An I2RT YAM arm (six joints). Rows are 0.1 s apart.
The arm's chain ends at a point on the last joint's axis. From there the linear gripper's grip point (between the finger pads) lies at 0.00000 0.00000 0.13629 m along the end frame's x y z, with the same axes.
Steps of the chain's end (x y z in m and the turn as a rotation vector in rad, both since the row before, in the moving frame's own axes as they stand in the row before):
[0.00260 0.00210 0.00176 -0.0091 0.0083 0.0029]
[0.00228 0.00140 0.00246 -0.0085 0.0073 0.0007]
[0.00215 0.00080 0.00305 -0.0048 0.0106 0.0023]
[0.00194 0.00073 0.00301 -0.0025 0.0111 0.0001]
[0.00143 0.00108 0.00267 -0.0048 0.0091 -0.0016]
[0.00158 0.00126 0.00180 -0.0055 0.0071 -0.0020]
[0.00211 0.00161 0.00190 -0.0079 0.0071 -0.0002]
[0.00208 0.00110 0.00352 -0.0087 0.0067 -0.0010]
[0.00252 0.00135 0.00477 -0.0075 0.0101 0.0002]
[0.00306 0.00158 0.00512 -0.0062 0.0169 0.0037]
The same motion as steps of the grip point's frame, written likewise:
[0.00373 0.00334 0.00175 -0.0091 0.0083 0.0029]
[0.00327 0.00256 0.00245 -0.0085 0.0073 0.0007]
[0.00359 0.00146 0.00304 -0.0048 0.0106 0.0023]
[0.00345 0.00107 0.00300 -0.0025 0.0111 0.0001]
[0.00267 0.00173 0.00266 -0.0048 0.0091 -0.0016]
[0.00255 0.00201 0.00179 -0.0055 0.0071 -0.0020]
[0.00308 0.00269 0.00189 -0.0079 0.0071 -0.0002]
[0.00299 0.00229 0.00351 -0.0087 0.0067 -0.0010]
[0.00390 0.00237 0.00476 -0.0075 0.0101 0.0002]
[0.00536 0.00243 0.00510 -0.0062 0.0169 0.0037]

